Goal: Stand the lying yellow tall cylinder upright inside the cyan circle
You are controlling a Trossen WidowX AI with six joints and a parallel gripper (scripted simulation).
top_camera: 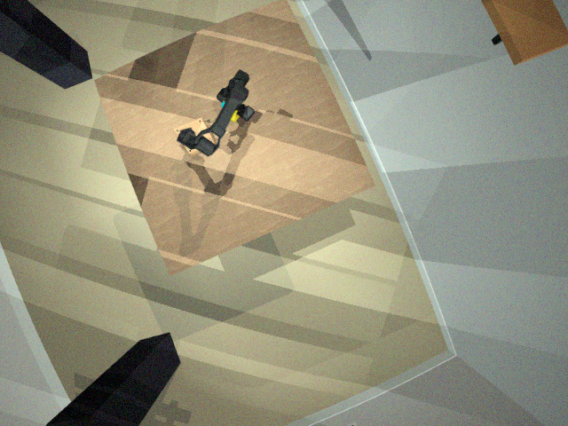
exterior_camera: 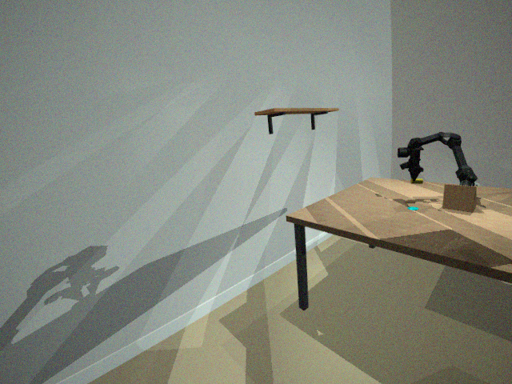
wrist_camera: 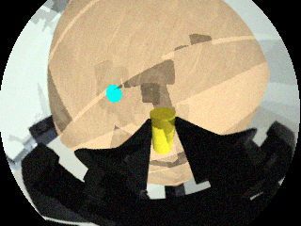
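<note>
The cyan circle is 6 cm behind my gripper tip, 13 cm to the left of it and 14 cm below it. Also, from my gripper tip: yellow cylinder (2 cm behind, 1 cm to the right).
</note>
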